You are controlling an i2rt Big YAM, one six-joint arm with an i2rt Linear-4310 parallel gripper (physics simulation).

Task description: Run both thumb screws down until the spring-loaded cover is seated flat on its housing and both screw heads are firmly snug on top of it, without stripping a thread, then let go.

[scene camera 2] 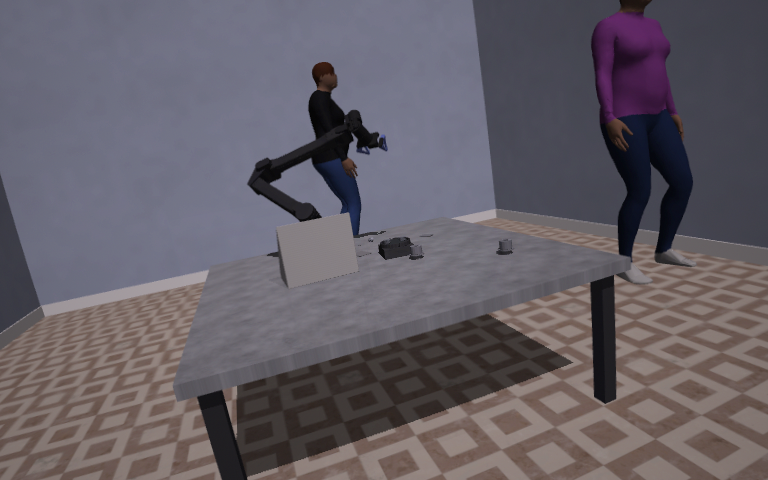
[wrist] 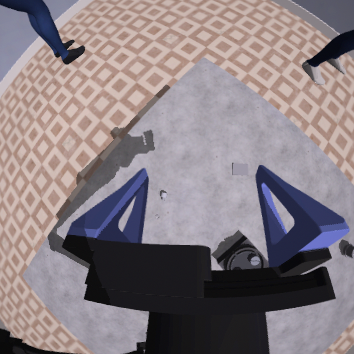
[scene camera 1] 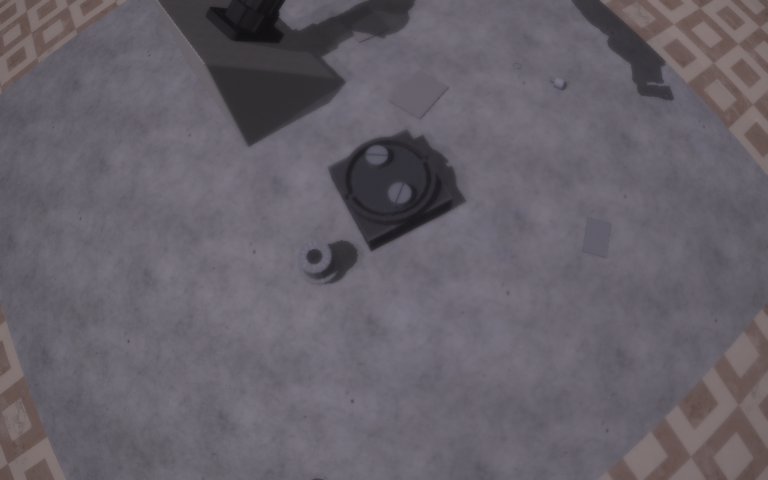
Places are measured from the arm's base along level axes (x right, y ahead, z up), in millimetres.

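Pixels of known places: gripper, fingertip midpoint: (scene camera 2: 378, 151) (wrist: 201, 171); arm's base, link origin: (scene camera 2: 314, 244) (scene camera 1: 242, 28).
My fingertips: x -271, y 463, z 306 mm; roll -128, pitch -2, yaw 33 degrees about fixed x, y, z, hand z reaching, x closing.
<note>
Ahead of a thing's pixels: the offset from my fingertips to its top centre. "spot": to the spot under its first point.
A dark square housing @(dz -367, dx +277, dy -125 mm) (scene camera 1: 368, 226) (scene camera 2: 396, 253) stands on the table. Its round dark cover @(dz -369, dx +277, dy -125 mm) (scene camera 1: 379, 178) (wrist: 239, 258) lies inside a raised ring. Two grey slotted screw heads stand on the cover: one screw @(dz -357, dx +269, dy -156 mm) (scene camera 1: 376, 155) at the upper left, the other screw @(dz -358, dx +286, dy -94 mm) (scene camera 1: 399, 193) at the lower right in the first scene view. One screw head @(spot: dz -358, dx +288, dy -93 mm) (wrist: 255, 260) shows clearly in the wrist view. Any gap under the cover or the heads is too small to tell. My gripper (scene camera 2: 373, 150) (wrist: 201, 171) is open and empty, high above the table and away from the housing.
A grey ribbed cylinder @(dz -374, dx +419, dy -113 mm) (scene camera 1: 317, 268) (scene camera 2: 416, 251) stands beside the housing; another cylinder @(dz -374, dx +671, dy +112 mm) (scene camera 2: 505, 246) stands farther right. A pale upright panel (scene camera 2: 317, 249) stands near the arm base. Flat plates @(dz -420, dx +123, dy -221 mm) (scene camera 1: 419, 95) @(dz -420, dx +105, dy +135 mm) (scene camera 1: 596, 237) and a small white piece @(dz -403, dx -67, dy -82 mm) (scene camera 1: 559, 83) (wrist: 163, 194) lie around. Two people stand beyond the table.
</note>
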